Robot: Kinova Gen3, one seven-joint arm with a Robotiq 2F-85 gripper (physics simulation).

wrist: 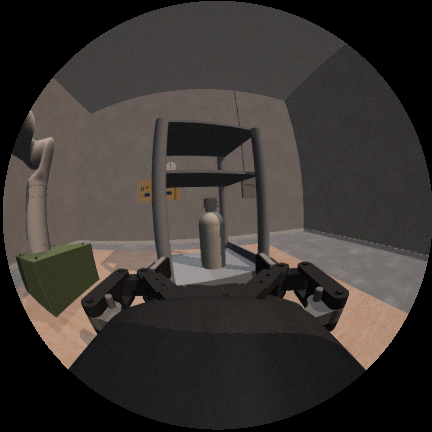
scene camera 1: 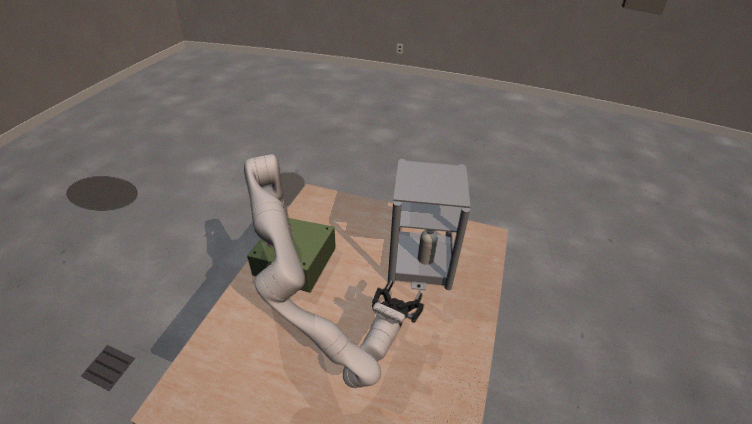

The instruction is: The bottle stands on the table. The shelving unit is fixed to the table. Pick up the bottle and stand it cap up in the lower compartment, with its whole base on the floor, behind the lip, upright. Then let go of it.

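Pixels of known places: gripper, fingertip midpoint: [wrist: 212,265] [scene camera 1: 405,287]; arm's base at its link origin: [wrist: 40,250].
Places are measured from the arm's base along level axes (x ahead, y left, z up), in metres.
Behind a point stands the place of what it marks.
Observation:
The beige bottle [scene camera 1: 427,248] {y 0.021, x 0.514, z 0.020 m} [wrist: 211,243] {y 0.022, x 0.507, z 0.001 m} with a grey cap stands upright, cap up, on the floor of the lower compartment, behind the front lip and apart from the posts. The grey shelving unit [scene camera 1: 394,242] {y -0.052, x 0.403, z 0.103 m} [wrist: 160,190] {y -0.052, x 0.406, z 0.113 m} stands on the table [scene camera 1: 252,363] {y -0.421, x 0.028, z -0.103 m}. Its middle board is above the bottle. My gripper [scene camera 1: 405,291] {y -0.165, x 0.454, z 0.026 m} [wrist: 212,265] {y -0.165, x 0.454, z 0.026 m} is open and empty. It is outside the unit, in front of its open front side, apart from the bottle and facing it. In the wrist view the unit's front lip is partly hidden by the gripper.
A green box [scene camera 1: 315,247] {y -0.024, x 0.136, z 0.010 m} [wrist: 62,277] {y -0.054, x 0.150, z -0.041 m} stands on the table to the left of the unit, by the arm's base. The unit's two front posts flank the opening. A small light plate [scene camera 1: 418,286] {y -0.053, x 0.498, z -0.096 m} with a dark dot lies at the foot of the unit's front.

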